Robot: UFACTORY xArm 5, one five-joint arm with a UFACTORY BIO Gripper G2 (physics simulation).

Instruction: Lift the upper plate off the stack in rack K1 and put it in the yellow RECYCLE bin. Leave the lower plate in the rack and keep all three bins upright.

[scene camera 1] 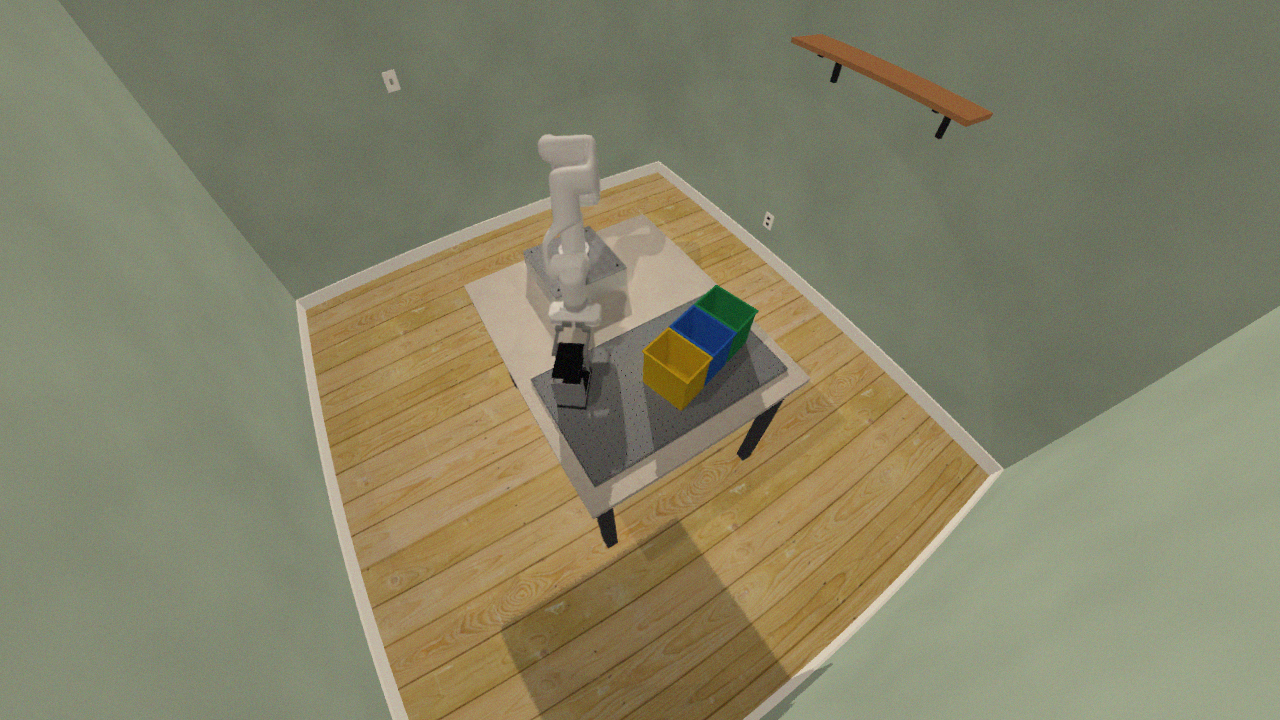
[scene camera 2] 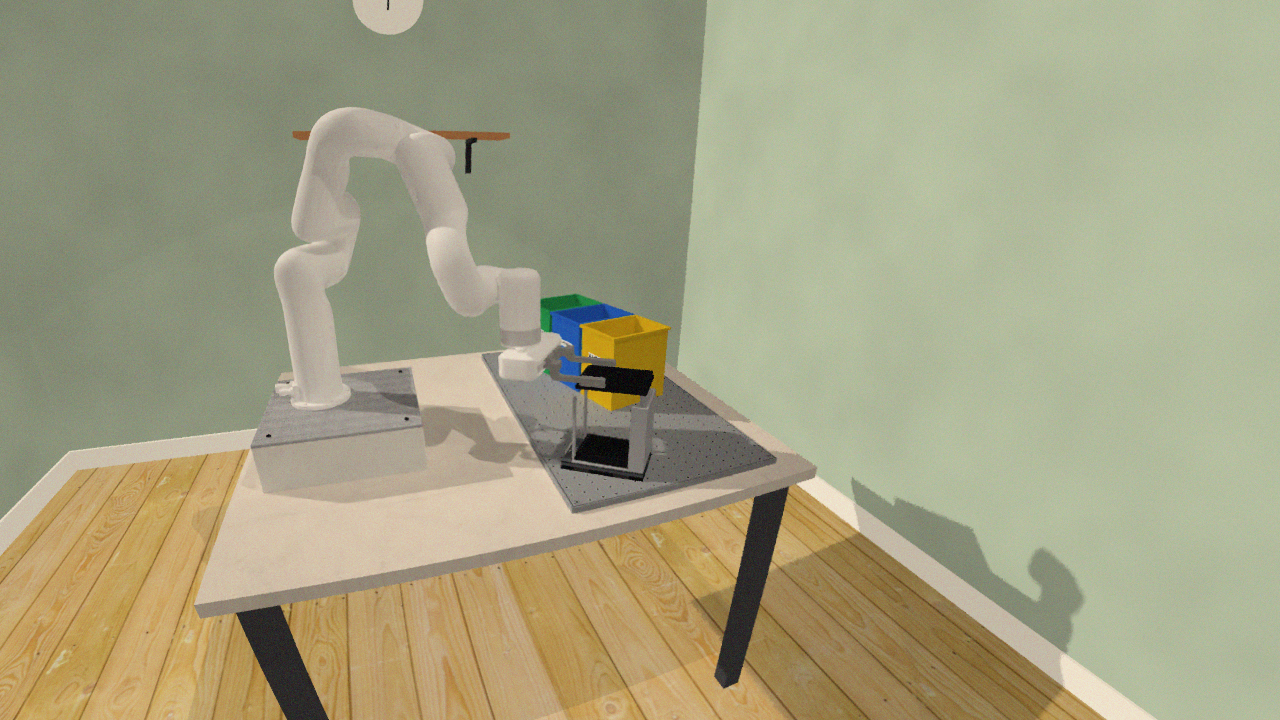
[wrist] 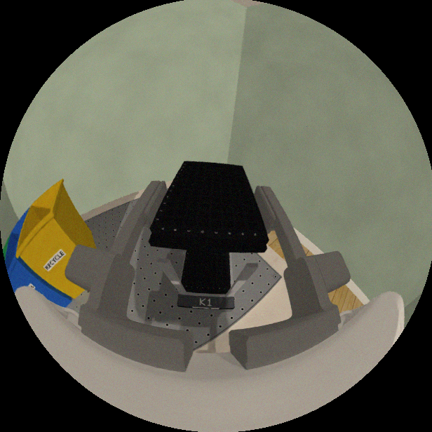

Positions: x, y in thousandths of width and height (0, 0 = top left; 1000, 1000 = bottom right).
Labels:
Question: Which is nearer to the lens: the black plate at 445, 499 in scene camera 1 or the green bin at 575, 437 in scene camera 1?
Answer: The black plate.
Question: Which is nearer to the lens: the black plate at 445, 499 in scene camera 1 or the yellow recycle bin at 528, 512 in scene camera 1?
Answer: The black plate.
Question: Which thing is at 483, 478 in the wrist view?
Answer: A black plate.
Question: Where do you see a yellow recycle bin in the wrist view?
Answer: At 122, 527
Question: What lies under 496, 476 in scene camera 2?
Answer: A yellow recycle bin.

